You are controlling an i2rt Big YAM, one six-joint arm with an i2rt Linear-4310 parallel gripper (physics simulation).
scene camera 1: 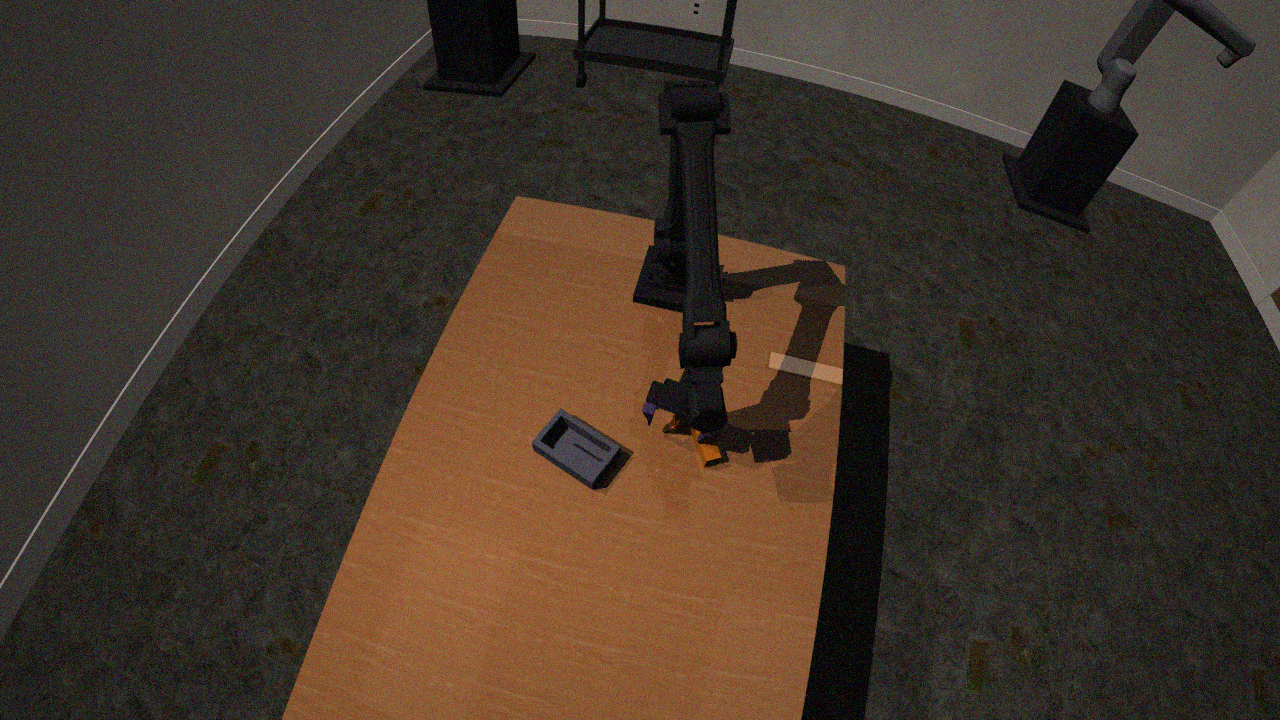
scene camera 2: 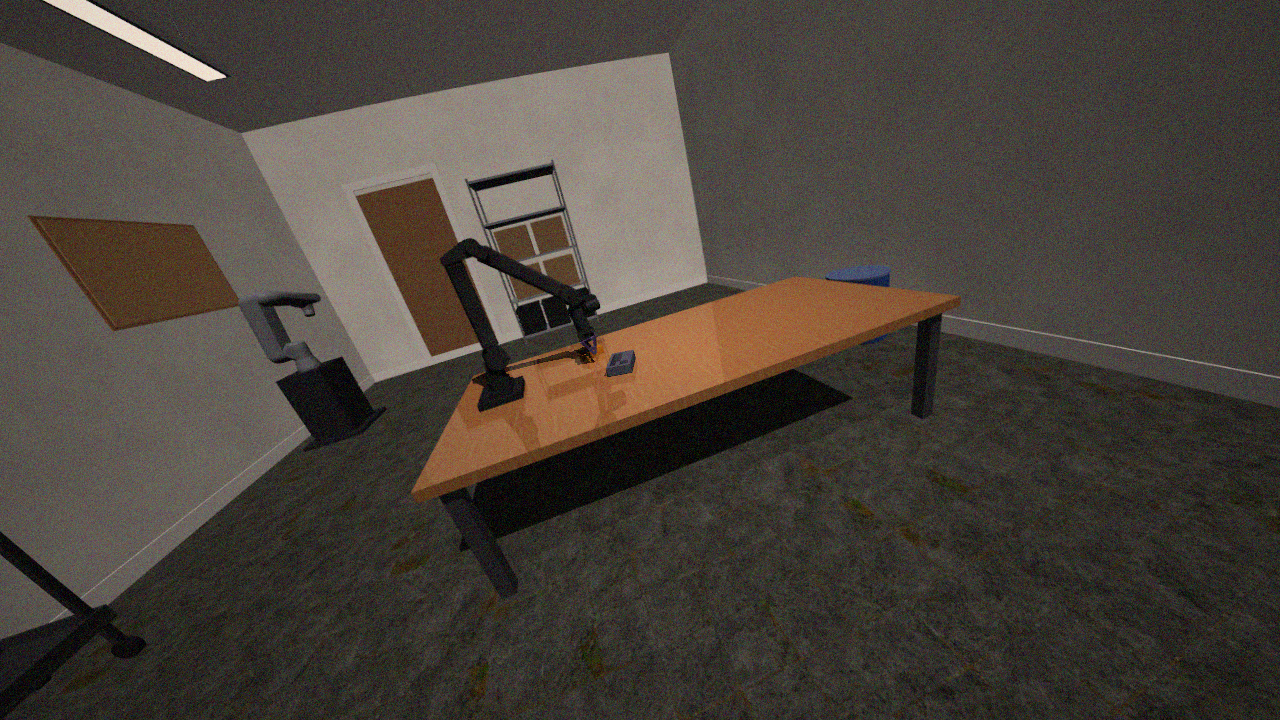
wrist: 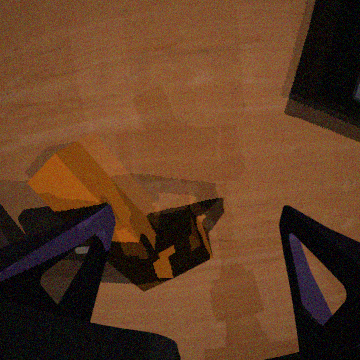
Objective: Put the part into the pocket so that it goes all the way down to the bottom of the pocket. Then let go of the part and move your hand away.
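Places are measured from the arm's base along level axes (x left, y back, z up), in millimetres.
Where they show: gripper, fingertip midpoint: (scene camera 1: 674, 431) (scene camera 2: 594, 351) (wrist: 194, 214); arm's base at its link origin: (scene camera 1: 675, 276) (scene camera 2: 502, 389).
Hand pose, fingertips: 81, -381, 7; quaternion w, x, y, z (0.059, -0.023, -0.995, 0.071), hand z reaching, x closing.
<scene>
Things, the pixels of their top centre, and the offset from my fingertips, as dx, dy, dz. Level surfaces: height alone.
- orange part at its top centre: (wrist: 120, 223) (scene camera 1: 697, 435) (scene camera 2: 592, 350) +44, +6, -5
- grey block with the pocket, top centre: (scene camera 1: 575, 444) (scene camera 2: 620, 358) -168, -77, +1
- wooden table at its surface level: dz -35
The orange part (scene camera 1: 708, 454) (scene camera 2: 602, 348) (wrist: 67, 182) lies on the table in the wrist view's left half, with a long arm and a shorter, heavily shadowed section towards the middle. My gripper (scene camera 1: 678, 428) (scene camera 2: 591, 349) (wrist: 194, 214) is open and empty above it. The left finger covers some of the long arm in the wrist view, and the shadowed section lies between the fingers in that view. The grey block with the pocket (scene camera 1: 565, 466) (scene camera 2: 619, 370) (wrist: 327, 60) stands apart from the part. The pocket is empty in scene camera 1; part of the block shows dark at the wrist view's top right.
The wooden table (scene camera 1: 554, 573) (scene camera 2: 760, 331) carries the arm's base (scene camera 1: 657, 284) (scene camera 2: 501, 392). A pale strip (scene camera 1: 805, 368) lies near the table's edge. A second robot on a pedestal (scene camera 1: 1078, 147) (scene camera 2: 326, 402) stands away from the table, as does a dark cart (scene camera 1: 657, 46).
</scene>
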